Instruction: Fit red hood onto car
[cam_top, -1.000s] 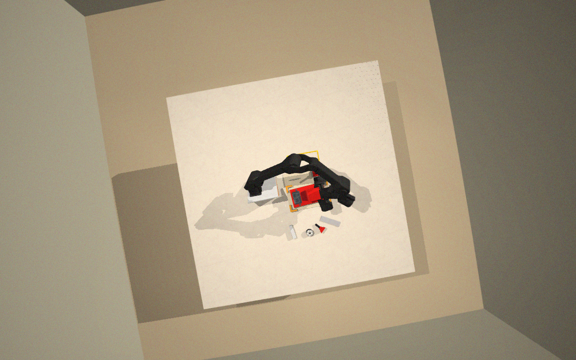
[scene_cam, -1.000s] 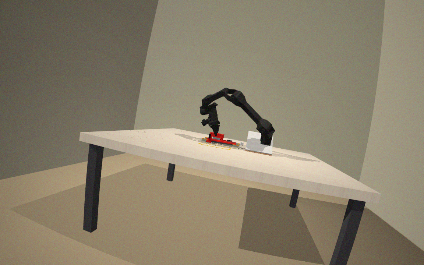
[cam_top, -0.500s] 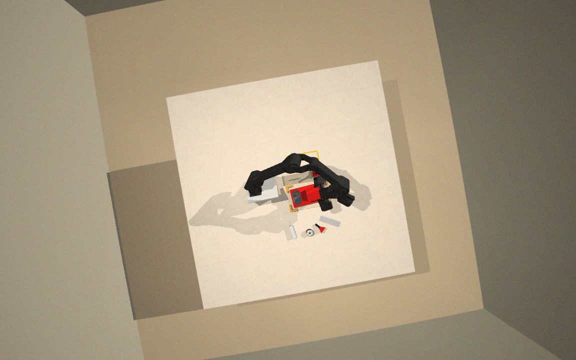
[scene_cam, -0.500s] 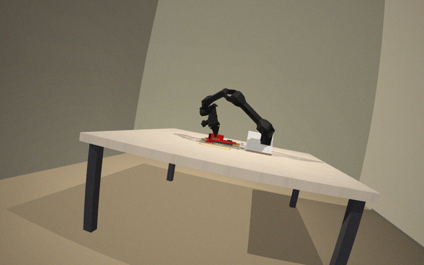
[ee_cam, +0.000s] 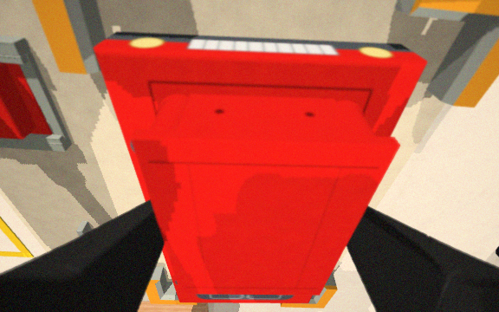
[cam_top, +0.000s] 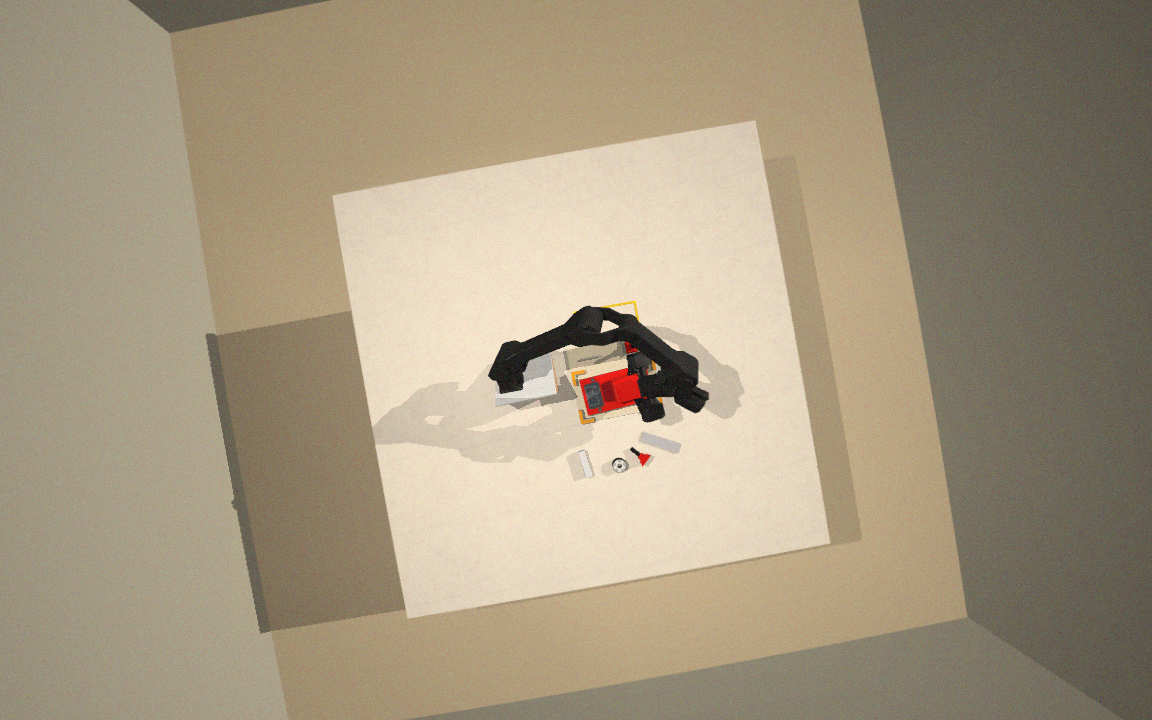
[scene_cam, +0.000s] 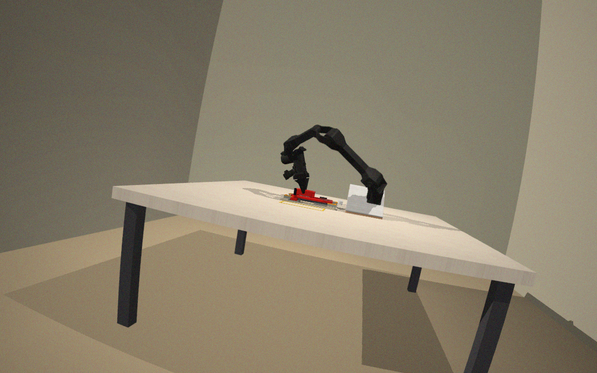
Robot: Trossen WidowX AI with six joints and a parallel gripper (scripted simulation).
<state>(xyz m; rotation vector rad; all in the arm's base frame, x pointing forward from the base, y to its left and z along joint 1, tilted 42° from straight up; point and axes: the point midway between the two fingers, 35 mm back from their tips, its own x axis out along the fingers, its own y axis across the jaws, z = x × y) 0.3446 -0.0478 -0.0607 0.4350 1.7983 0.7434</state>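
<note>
My gripper tip is 10 mm below the red hood. Round my gripper tip: white bar (170 mm behind, 200 mm to the right, 30 mm below); grey bar (60 mm ahead, 180 mm to the right, 40 mm below); engine block (10 mm to the left, 10 mm below).
</note>
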